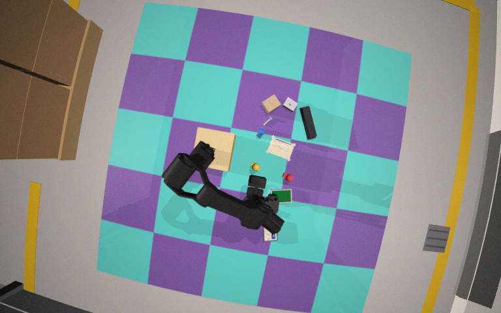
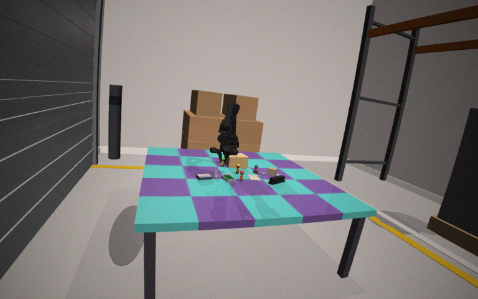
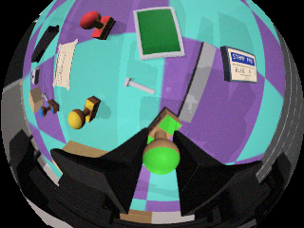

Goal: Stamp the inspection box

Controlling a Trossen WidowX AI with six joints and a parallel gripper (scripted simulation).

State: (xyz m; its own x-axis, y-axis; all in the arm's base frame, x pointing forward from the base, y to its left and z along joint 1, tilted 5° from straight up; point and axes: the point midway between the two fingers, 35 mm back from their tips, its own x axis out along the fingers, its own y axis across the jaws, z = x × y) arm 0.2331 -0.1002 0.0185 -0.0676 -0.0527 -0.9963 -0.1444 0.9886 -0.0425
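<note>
Right now the green ink pad is 12 cm ahead of my gripper tip, 3 cm to the left of it and 7 cm below it. Also, from my gripper tip: yellow stamp: 3 cm behind, 12 cm to the left, 5 cm below; then green-knobbed stamp: right at my gripper tip; then grey strip: 6 cm ahead, 4 cm to the right, 7 cm below.
</note>
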